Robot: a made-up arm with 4 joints.
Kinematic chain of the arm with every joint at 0, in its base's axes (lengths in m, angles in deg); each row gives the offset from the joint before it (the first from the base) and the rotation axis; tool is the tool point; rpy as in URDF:
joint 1: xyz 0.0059 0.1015 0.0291 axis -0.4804 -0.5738 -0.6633
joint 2: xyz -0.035 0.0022 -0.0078 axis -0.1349 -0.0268 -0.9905
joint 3: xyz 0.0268 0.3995 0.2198 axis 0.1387 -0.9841 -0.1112
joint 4: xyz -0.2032 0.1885 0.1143 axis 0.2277 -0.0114 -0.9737
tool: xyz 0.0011 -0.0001 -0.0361 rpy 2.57 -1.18 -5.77
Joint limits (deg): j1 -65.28..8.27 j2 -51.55..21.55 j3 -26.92..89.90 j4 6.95..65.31
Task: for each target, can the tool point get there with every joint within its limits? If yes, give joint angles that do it. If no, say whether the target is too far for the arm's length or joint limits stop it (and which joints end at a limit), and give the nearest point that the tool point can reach.
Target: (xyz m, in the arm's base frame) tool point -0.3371 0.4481 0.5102
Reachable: yes | joints -31.10 -7.60 14.11 22.56
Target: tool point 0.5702 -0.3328 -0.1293
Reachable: no: joint limits stop it (at a limit: joint 1, joint 2, joint 4) | nearest point -0.1278 -0.2845 0.6184 | short by 1.024 m
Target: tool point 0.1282 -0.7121 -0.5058
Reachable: no: too far | nearest point -0.2285 -0.2818 0.5494 | short by 1.194 m
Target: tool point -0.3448 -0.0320 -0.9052
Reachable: no: too far | nearest point -0.5283 0.4930 0.0963 | short by 1.146 m
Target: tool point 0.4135 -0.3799 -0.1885
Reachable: no: joint limits stop it (at a limit: joint 1, joint 2, joint 4) | nearest point -0.1634 -0.2926 0.5893 | short by 0.972 m
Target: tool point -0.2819 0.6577 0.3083
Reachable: yes | joints -2.29 -6.19 12.18 19.90
